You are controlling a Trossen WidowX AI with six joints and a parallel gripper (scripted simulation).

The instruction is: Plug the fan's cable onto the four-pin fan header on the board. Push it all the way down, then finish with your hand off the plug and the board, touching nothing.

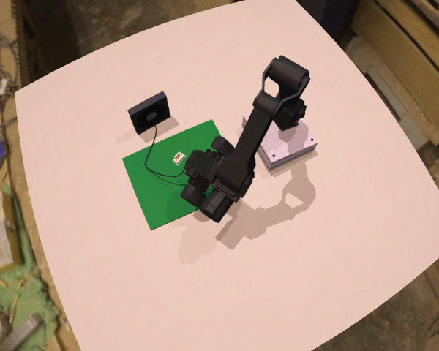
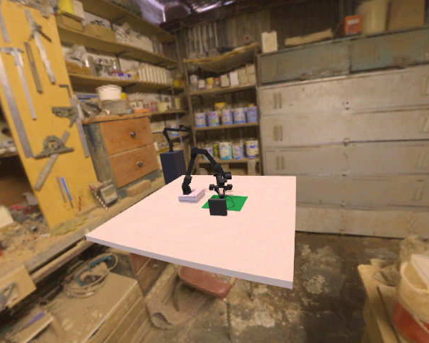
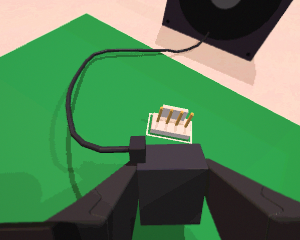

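The green board lies 3 cm ahead of my gripper tip, 1 cm to the right of it and 6 cm below it. Also, from my gripper tip: dark plug: 1 cm to the left, 1 cm below; black fan: 4 cm ahead, 20 cm to the right, 1 cm above; white four-pin header: 2 cm ahead, 5 cm to the right, 5 cm below.
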